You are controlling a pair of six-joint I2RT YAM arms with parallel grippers.
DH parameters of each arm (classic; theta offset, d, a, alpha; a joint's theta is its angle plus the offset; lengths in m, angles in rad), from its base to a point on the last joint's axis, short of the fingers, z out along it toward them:
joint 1: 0 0.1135 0.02 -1.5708
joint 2: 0 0 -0.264 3.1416
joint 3: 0.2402 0 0.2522 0
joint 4: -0.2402 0 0.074 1.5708
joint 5: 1.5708 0 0 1.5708
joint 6: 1.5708 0.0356 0 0
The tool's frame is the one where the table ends.
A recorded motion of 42 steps. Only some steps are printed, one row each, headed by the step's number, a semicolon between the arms.
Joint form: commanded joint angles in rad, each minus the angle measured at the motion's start. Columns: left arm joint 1, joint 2, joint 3, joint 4, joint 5, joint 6; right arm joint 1, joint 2, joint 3, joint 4, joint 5, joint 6.
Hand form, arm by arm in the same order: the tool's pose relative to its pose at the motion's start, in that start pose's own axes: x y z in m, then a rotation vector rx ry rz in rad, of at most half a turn. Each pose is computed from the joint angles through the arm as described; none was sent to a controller.
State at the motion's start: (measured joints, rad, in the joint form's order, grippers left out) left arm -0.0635 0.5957 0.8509 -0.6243 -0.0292 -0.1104; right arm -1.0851 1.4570 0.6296 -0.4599 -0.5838 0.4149
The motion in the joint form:
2: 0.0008 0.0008 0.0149 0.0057 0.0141 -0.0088; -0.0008 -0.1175 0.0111 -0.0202 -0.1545 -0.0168
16: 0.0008 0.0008 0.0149 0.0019 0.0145 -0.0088; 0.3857 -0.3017 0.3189 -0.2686 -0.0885 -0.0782
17: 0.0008 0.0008 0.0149 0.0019 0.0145 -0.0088; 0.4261 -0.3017 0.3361 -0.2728 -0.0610 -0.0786
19: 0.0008 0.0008 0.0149 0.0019 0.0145 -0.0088; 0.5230 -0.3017 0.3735 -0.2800 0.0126 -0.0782
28: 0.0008 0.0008 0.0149 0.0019 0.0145 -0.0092; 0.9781 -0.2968 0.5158 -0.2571 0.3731 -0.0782
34: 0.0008 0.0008 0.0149 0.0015 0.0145 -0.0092; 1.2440 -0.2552 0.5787 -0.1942 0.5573 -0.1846
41: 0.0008 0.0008 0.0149 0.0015 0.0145 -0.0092; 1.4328 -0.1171 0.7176 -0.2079 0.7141 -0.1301
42: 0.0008 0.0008 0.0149 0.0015 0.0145 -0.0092; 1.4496 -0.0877 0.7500 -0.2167 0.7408 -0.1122
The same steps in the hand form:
2: -0.0046 -0.0008 -0.0027 0.0155 -0.0181 -0.0095; 0.0049 0.0196 -0.0226 -0.1756 -0.0182 -0.0828
16: -0.0042 -0.0008 -0.0027 0.0155 -0.0143 -0.0094; 0.0490 0.1453 -0.0753 -0.2699 0.0232 -0.5639
17: -0.0042 -0.0008 -0.0027 0.0155 -0.0143 -0.0094; 0.0543 0.1533 -0.0754 -0.2623 0.0245 -0.5987
19: -0.0042 -0.0008 -0.0027 0.0155 -0.0143 -0.0094; 0.0679 0.1711 -0.0755 -0.2415 0.0211 -0.6794
28: -0.0042 -0.0008 -0.0027 0.0155 -0.0143 -0.0098; 0.1479 0.2374 -0.0840 -0.2256 -0.0673 -1.0371
34: -0.0041 -0.0008 -0.0027 0.0154 -0.0139 -0.0098; 0.2047 0.2652 -0.0862 -0.2848 -0.1317 -1.3158
41: -0.0041 -0.0008 -0.0027 0.0154 -0.0139 -0.0098; 0.2537 0.2954 -0.0789 -0.2722 -0.1426 -1.3758
42: -0.0041 -0.0008 -0.0027 0.0154 -0.0139 -0.0098; 0.2590 0.3015 -0.0771 -0.2606 -0.1511 -1.3676

